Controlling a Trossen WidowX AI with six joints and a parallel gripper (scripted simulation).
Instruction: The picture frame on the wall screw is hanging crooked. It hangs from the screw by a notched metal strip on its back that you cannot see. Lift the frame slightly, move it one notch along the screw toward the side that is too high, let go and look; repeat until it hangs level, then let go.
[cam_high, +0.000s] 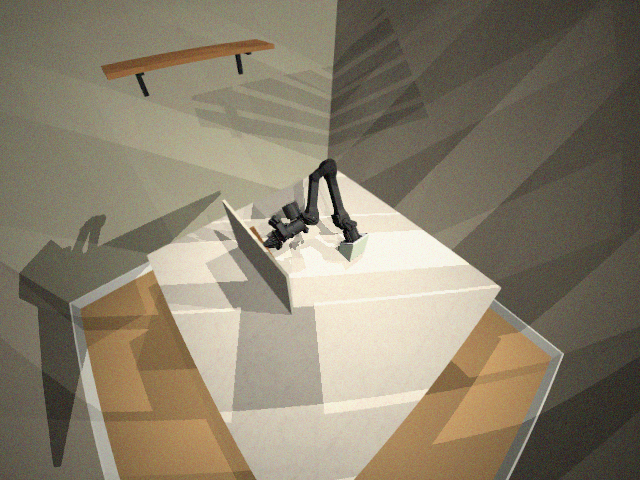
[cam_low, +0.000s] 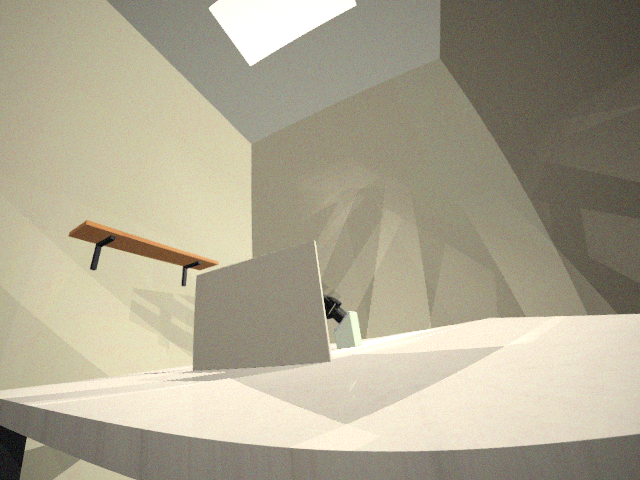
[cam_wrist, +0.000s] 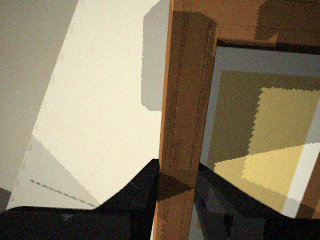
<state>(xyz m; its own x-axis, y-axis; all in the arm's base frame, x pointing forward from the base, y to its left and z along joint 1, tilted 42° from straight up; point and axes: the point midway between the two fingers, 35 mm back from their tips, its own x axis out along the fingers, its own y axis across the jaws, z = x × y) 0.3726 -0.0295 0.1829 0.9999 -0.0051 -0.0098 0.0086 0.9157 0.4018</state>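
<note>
Right now the wooden picture frame is 5 cm below my gripper tip and 2 cm to the right of it. Also, from my gripper tip: upright wall panel: 7 cm below, 2 cm ahead, 1 cm to the right.
</note>
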